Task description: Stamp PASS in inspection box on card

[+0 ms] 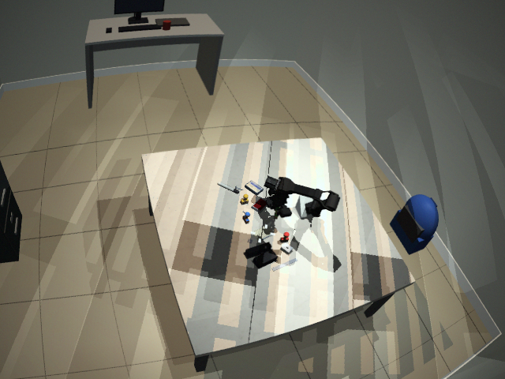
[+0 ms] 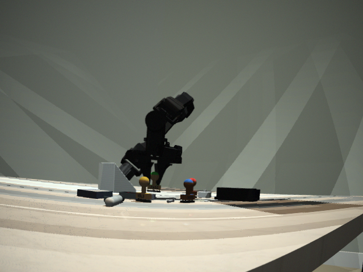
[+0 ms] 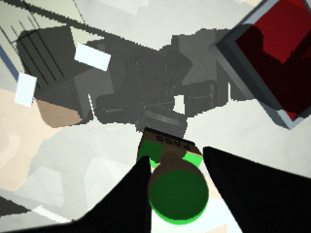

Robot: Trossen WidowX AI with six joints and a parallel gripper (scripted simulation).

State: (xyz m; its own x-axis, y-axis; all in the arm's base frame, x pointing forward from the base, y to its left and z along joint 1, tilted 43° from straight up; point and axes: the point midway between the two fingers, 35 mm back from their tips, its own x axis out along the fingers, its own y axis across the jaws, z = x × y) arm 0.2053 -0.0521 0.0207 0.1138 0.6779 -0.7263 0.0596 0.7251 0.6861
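Now: gripper tip right at the green-knobbed stamp. Round my gripper tip: cream paper card 110 mm ahead, 80 mm to the left, 40 mm below; red ink pad 100 mm to the right, 40 mm ahead, 30 mm below; red-knobbed stamp 160 mm to the left, 20 mm below, 20 mm ahead.
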